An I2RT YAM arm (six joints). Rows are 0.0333 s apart.
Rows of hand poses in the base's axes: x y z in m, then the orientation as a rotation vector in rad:
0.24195 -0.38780 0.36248 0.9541 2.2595 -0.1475
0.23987 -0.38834 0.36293 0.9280 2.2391 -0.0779
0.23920 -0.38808 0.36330 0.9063 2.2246 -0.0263
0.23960 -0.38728 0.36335 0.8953 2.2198 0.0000
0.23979 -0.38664 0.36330 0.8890 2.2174 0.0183
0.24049 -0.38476 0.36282 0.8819 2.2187 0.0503
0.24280 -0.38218 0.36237 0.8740 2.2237 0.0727
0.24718 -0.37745 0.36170 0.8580 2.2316 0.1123
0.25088 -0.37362 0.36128 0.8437 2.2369 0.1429
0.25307 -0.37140 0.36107 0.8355 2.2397 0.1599
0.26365 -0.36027 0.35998 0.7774 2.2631 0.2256
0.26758 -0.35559 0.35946 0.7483 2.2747 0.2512
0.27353 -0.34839 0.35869 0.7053 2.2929 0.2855
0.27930 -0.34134 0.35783 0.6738 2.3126 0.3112
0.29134 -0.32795 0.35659 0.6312 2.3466 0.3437
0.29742 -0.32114 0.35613 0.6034 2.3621 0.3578
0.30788 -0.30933 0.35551 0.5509 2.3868 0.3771
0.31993 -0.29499 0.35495 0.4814 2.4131 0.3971
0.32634 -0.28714 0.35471 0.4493 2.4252 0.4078
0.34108 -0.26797 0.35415 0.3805 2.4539 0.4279
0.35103 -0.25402 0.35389 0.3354 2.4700 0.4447
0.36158 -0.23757 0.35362 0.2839 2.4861 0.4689
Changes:
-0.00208 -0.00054 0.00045 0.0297 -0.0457 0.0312
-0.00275 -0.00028 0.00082 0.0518 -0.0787 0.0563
-0.00235 0.00052 0.00087 0.0641 -0.0930 0.0697
-0.00216 0.00116 0.00082 0.0735 -0.1017 0.0783
-0.00146 0.00304 0.00034 0.0931 -0.1108 0.0920
0.00085 0.00562 -0.00011 0.1070 -0.1140 0.1044
0.00523 0.01035 -0.00078 0.1307 -0.1204 0.1277
0.00893 0.01418 -0.00120 0.1483 -0.1262 0.1468
0.01112 0.01640 -0.00141 0.1580 -0.1294 0.1576
0.02170 0.02753 -0.00250 0.1904 -0.1342 0.2203
0.02563 0.03221 -0.00302 0.2017 -0.1343 0.2497
0.03158 0.03941 -0.00379 0.2166 -0.1319 0.2924
0.03735 0.04646 -0.00465 0.2299 -0.1237 0.3248
0.04939 0.05985 -0.00589 0.2484 -0.1043 0.3689
0.05547 0.06666 -0.00635 0.2539 -0.0961 0.3946
0.06593 0.07847 -0.00697 0.2580 -0.0828 0.4403
0.07798 0.09281 -0.00753 0.2584 -0.0687 0.4982
0.08439 0.10066 -0.00777 0.2598 -0.0619 0.5251
0.09913 0.11983 -0.00833 0.2621 -0.0429 0.5822
0.10908 0.13378 -0.00859 0.2658 -0.0328 0.6199
0.11963 0.15023 -0.00886 0.2733 -0.0233 0.6638

